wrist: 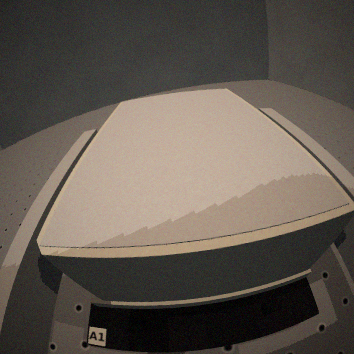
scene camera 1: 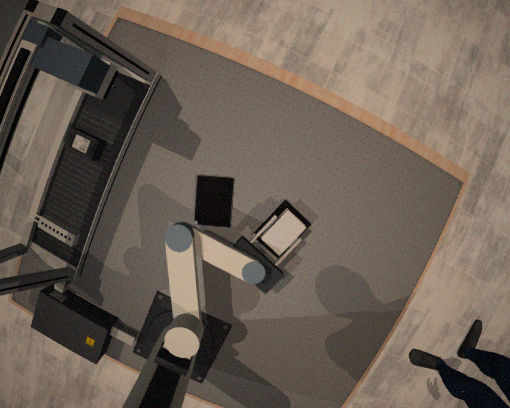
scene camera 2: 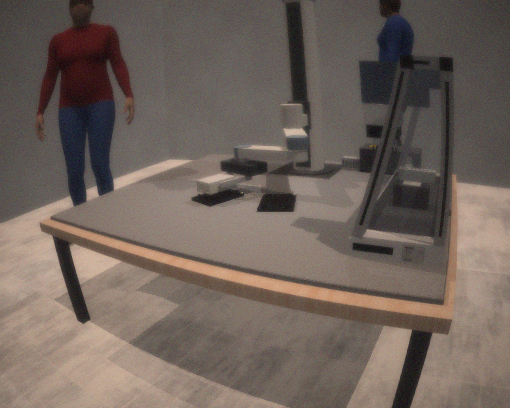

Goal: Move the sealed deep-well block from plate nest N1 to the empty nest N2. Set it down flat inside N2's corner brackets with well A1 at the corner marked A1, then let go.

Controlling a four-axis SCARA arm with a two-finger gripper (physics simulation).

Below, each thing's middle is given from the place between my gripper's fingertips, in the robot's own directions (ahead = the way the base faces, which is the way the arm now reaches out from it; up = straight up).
Right now my hand is 2 cm past the sealed deep-well block (scene camera 1: 288, 227), 1 cm to the right of it and 1 cm above it. Also, from my hand: black plate nest N1 (wrist: 241, 318): 6 cm below, 2 cm behind, 1 cm to the left; dark control box (scene camera 1: 63, 322): 69 cm behind, 56 cm to the left, 1 cm below; black nest N2 (scene camera 1: 213, 200): 25 cm to the left, 6 cm below, 3 cm behind.
